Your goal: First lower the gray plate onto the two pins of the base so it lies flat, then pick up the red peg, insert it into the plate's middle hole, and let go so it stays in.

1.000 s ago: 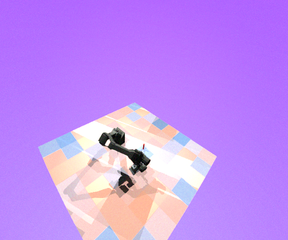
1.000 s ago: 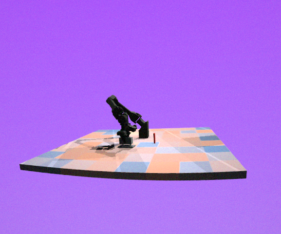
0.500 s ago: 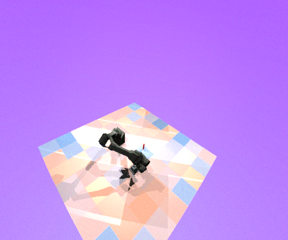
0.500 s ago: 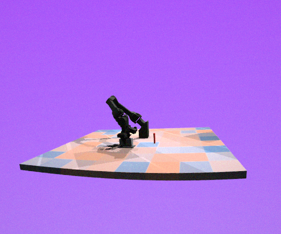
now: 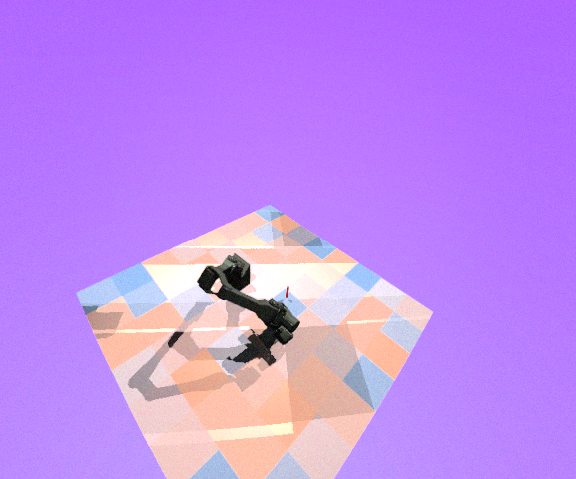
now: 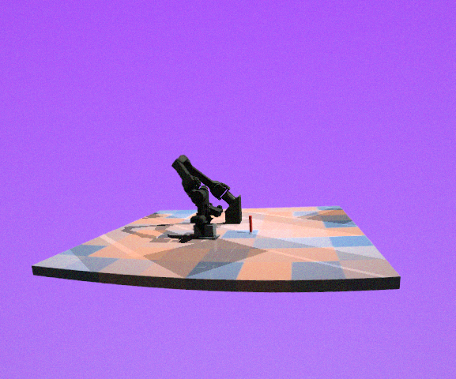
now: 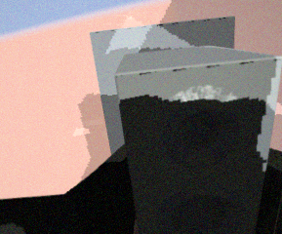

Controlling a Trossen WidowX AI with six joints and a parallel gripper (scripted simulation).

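My gripper tip is 40 mm below the gray plate. Round my gripper tip: red peg: 210 mm to the left, 80 mm behind, 20 mm above.
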